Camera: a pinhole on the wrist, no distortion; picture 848 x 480 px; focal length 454.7 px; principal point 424.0 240.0 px. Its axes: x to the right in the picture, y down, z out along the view. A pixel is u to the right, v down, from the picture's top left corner.
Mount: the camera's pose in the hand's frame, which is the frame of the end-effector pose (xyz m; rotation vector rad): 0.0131 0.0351 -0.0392 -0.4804 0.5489 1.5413
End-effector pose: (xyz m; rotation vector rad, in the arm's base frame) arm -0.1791 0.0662 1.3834 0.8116 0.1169 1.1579
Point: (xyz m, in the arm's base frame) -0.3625 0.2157 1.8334
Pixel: 641 49
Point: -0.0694 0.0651 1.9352
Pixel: 314 81
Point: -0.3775 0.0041 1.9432
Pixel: 527 229
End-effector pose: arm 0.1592 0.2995 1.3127 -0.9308 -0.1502 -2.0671
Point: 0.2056 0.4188 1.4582
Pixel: outside the picture
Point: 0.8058 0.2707 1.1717
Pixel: outside the picture
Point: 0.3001 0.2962 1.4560
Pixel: 190 191
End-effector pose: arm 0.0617 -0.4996 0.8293 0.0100 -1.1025 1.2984
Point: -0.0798 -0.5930 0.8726
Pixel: 133 364
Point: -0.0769 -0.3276 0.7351
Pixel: outside the picture
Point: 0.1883 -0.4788 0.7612
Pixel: behind the camera
